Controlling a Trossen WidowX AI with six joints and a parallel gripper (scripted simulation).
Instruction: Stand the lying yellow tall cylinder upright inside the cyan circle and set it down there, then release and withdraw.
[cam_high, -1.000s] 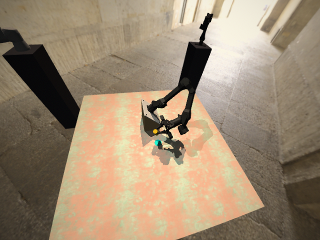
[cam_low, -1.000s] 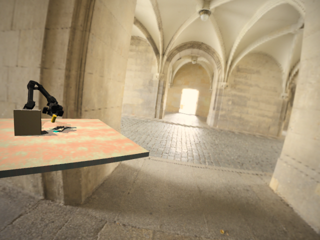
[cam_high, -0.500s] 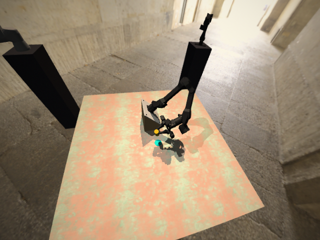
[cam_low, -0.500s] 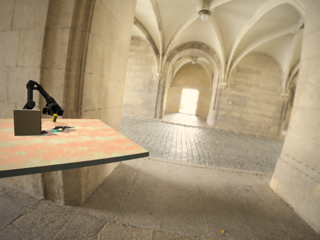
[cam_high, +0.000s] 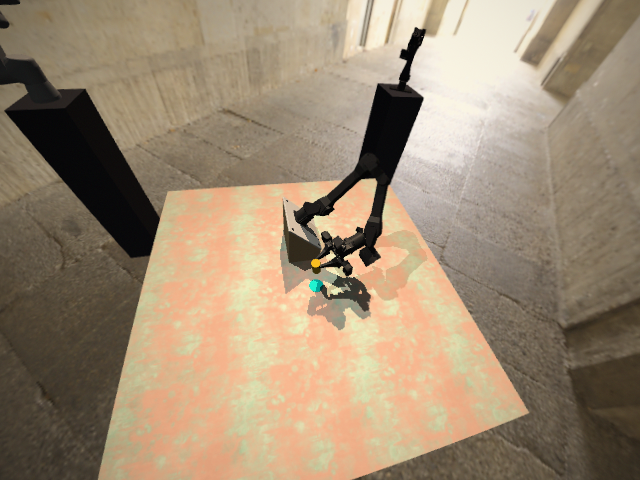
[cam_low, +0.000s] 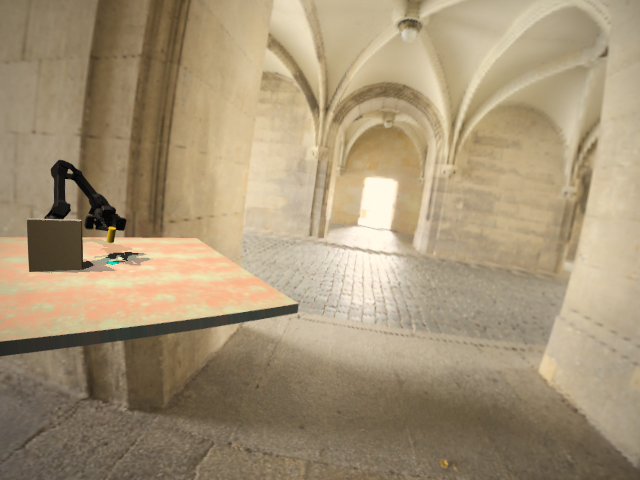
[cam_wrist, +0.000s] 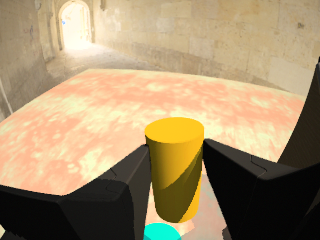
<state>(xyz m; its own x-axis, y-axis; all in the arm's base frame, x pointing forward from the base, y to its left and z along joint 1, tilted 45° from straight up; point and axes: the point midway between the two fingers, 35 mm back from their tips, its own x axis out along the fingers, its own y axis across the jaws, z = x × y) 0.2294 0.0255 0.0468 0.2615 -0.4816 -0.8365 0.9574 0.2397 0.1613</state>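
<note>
The cyan circle lies 10 mm ahead of my gripper tip, 10 mm to the left of it and 160 mm below it. The rest, counted from my gripper tip: yellow tall cylinder (20 mm below).
</note>
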